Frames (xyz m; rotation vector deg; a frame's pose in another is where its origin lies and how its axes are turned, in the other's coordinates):
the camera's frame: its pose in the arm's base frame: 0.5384 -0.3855 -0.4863 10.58 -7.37 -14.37
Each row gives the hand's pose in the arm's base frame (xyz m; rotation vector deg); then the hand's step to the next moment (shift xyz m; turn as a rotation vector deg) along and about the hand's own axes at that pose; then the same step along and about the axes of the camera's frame.
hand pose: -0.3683 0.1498 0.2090 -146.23 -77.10 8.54
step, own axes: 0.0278 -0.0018 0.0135 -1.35 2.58 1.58
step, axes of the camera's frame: 0.0031 0.0253 -0.0175 1.27 -2.34 -1.97
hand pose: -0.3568 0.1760 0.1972 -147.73 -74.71 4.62
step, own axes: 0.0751 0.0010 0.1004 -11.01 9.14 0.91
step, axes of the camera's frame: -0.0016 0.0641 -0.1078 3.60 -13.80 -1.52
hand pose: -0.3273 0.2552 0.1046 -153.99 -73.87 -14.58
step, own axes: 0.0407 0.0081 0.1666 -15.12 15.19 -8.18
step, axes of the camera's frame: 0.0128 0.0378 -0.1670 7.99 -20.29 7.12
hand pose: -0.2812 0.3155 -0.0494 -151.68 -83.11 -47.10
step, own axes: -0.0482 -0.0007 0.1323 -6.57 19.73 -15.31
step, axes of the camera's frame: 0.0221 -0.0216 -0.1374 12.52 -14.98 16.91
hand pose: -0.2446 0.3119 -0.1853 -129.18 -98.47 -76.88
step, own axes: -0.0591 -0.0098 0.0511 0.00 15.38 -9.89
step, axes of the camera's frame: 0.0179 -0.0269 -0.0718 10.03 -6.22 13.97
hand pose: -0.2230 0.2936 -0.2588 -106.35 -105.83 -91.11
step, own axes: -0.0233 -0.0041 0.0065 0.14 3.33 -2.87
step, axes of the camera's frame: 0.0071 -0.0126 -0.0198 1.88 -1.74 3.58
